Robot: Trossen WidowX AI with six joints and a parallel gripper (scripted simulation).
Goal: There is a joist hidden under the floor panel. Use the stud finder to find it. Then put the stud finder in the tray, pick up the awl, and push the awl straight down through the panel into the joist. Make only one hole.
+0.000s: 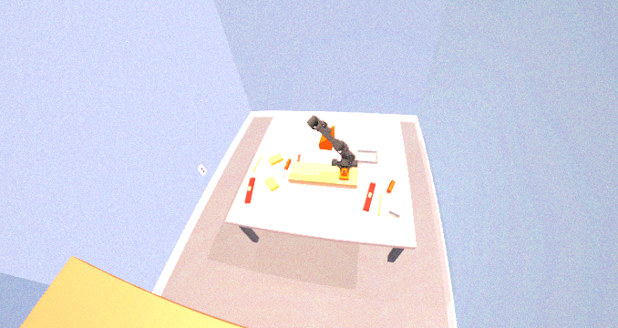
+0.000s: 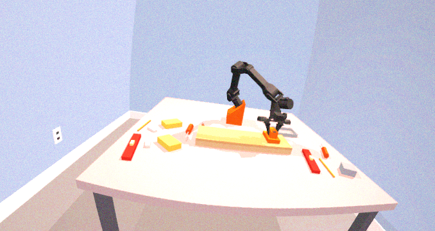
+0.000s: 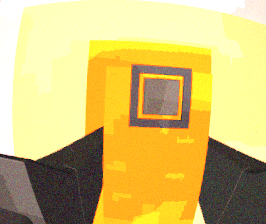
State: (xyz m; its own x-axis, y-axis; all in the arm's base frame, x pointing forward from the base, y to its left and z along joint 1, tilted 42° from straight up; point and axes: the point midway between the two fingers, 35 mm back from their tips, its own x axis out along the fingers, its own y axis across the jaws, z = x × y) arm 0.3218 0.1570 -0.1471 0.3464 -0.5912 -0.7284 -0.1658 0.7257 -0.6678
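The grey-rimmed tray is 240 mm behind my gripper tip, 130 mm to the left of it and 50 mm below it. The rest, counted from my gripper tip: stud finder: 10 mm ahead, 20 mm above; then grey bracket: 190 mm ahead, 410 mm to the left, 50 mm below.
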